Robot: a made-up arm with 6 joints.
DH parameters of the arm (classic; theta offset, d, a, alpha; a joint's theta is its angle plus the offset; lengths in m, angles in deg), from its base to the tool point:
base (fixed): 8.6 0 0.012 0
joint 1: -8.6 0.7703 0.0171 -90
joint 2: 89.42 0 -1.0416 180
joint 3: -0.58 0.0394 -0.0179 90
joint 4: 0 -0.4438 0.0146 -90
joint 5: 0 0.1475 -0.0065 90
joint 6: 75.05 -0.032 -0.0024 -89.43
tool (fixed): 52.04 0.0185 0 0
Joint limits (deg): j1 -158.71..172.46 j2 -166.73..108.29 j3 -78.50..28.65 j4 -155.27..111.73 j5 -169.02..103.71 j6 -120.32..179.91
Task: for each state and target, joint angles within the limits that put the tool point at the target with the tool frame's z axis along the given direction. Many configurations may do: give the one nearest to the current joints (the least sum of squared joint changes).
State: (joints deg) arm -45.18 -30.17 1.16 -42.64 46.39 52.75
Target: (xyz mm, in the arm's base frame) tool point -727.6 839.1 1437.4 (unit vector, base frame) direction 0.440 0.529 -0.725
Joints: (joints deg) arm -57.46 -75.90 27.58 -13.98 71.98 61.54
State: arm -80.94 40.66 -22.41 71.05 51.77 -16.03
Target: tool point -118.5 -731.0 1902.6 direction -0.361 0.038 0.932
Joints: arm -92.32 14.32 7.92 62.57 47.25 -65.62
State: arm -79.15 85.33 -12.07 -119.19 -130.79 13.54
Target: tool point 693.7 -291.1 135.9 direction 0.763 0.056 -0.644
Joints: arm -29.94 108.15 -14.87 -132.69 -168.57 35.87
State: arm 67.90 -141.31 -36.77 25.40 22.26 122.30
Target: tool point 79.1 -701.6 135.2 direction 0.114 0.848 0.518
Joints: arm 83.64 -159.10 -36.21 49.54 -1.70 146.55
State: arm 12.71 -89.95 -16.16 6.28 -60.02 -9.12
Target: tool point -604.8 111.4 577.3 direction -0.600 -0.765 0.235
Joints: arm -26.95 -126.23 -56.54 -26.04 -14.26 -33.09
